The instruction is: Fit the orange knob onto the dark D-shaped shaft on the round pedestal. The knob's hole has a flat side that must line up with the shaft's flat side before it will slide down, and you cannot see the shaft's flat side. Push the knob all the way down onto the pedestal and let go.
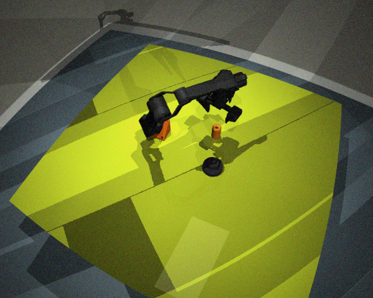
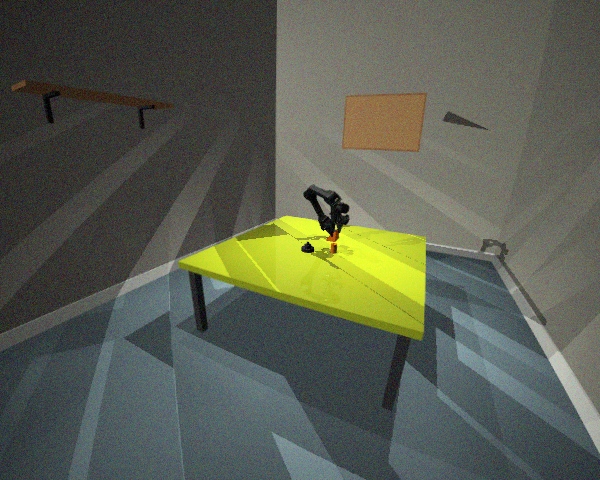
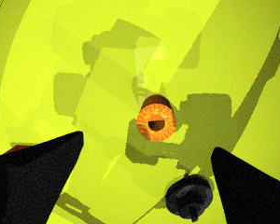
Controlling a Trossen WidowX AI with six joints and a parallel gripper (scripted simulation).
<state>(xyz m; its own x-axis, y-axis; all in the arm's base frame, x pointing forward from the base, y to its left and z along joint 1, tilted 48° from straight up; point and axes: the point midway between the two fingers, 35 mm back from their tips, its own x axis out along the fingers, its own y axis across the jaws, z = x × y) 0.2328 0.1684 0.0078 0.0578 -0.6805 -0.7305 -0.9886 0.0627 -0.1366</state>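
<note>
My gripper tip is 90 mm above the orange knob. Also, from my gripper tip: pedestal 70 mm ahead, 160 mm to the right, 90 mm below.
</note>
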